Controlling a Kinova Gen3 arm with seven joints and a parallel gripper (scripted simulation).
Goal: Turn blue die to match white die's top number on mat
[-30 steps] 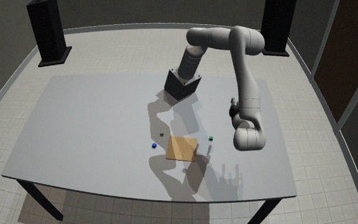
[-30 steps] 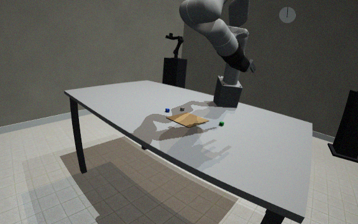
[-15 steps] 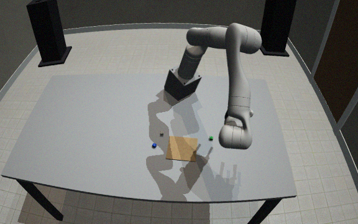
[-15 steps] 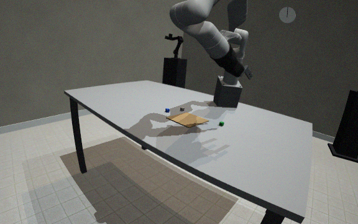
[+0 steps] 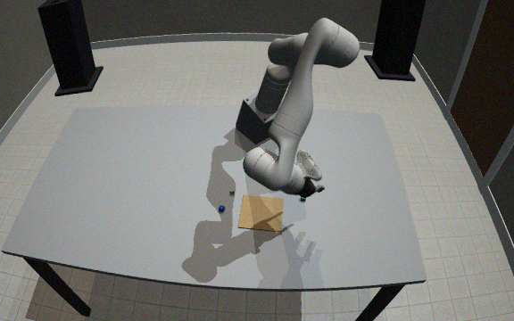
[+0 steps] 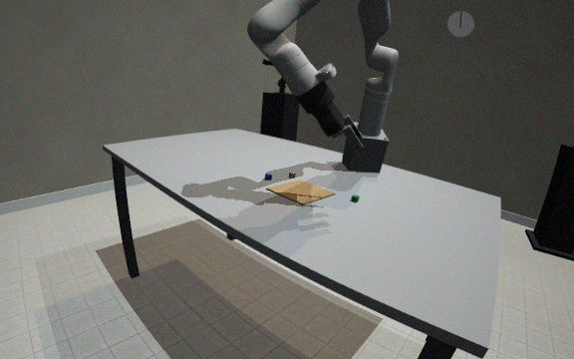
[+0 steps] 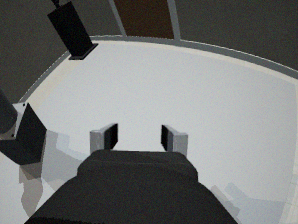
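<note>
Now: the blue die 60 mm behind my hand, 280 mm to the right of it and 180 mm below it. From my hand the other things lie so: white die (130 mm behind, 240 mm to the right, 180 mm below); green die (80 mm behind, 180 mm below); tan mat (30 mm behind, 150 mm to the right, 180 mm below).
</note>
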